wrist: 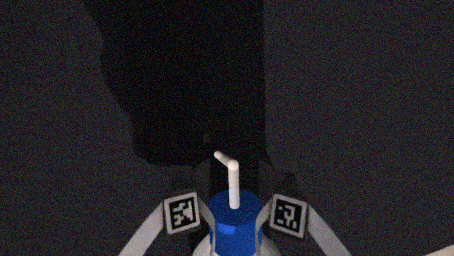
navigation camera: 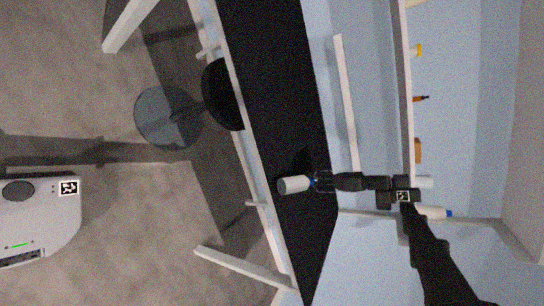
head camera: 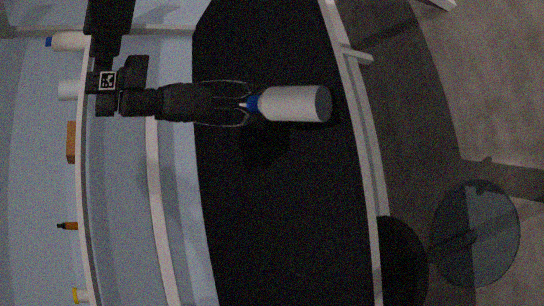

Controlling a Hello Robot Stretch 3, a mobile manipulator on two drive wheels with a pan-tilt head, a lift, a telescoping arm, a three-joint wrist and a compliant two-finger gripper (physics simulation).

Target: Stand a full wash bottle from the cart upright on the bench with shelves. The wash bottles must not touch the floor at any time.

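Pixels of known places: robot's base, link origin: (navigation camera: pixel 20 190).
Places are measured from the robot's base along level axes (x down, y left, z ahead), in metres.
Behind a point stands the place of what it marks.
Observation:
The wash bottle (head camera: pixel 295 103) @[y -0.552, x -0.983, z -0.022 m] (navigation camera: pixel 295 185) @[y -0.555, x -0.985, z -0.023 m] (wrist: pixel 235 235) has a pale body, a blue cap and a white bent spout. It is strongly tilted over the black top of the bench (head camera: pixel 280 225) @[y -0.697, x -0.914, z 0.218 m] (navigation camera: pixel 280 100) @[y -0.614, x -0.914, z 0.304 m] (wrist: pixel 350 100), its dark round base showing in the head view. Whether it rests on the top is unclear. My gripper (head camera: pixel 247 103) (navigation camera: pixel 318 182) (wrist: pixel 234 179) @[y -0.673, x -0.964, z -0.021 m] is shut on the bottle at its cap, one finger on each side. The fingertips are dark and partly hidden by the cap. The cart does not show.
Upper shelf items include another blue-capped bottle (head camera: pixel 70 41) @[y -1.247, x -1.445, z -0.263 m] (navigation camera: pixel 432 212) @[y -1.248, x -1.463, z -0.262 m], a white cylinder (head camera: pixel 67 90) @[y -1.176, x -1.425, z -0.085 m] (navigation camera: pixel 424 182) @[y -1.176, x -1.427, z -0.091 m] and a brown box (head camera: pixel 71 142) @[y -1.091, x -1.393, z 0.075 m] (navigation camera: pixel 418 150) @[y -1.089, x -1.401, z 0.076 m]. A black disc (head camera: pixel 402 260) (navigation camera: pixel 220 95) and a translucent disc (head camera: pixel 475 233) @[y -0.627, x -0.045, z 0.389 m] (navigation camera: pixel 167 117) stand by the bench's front edge.

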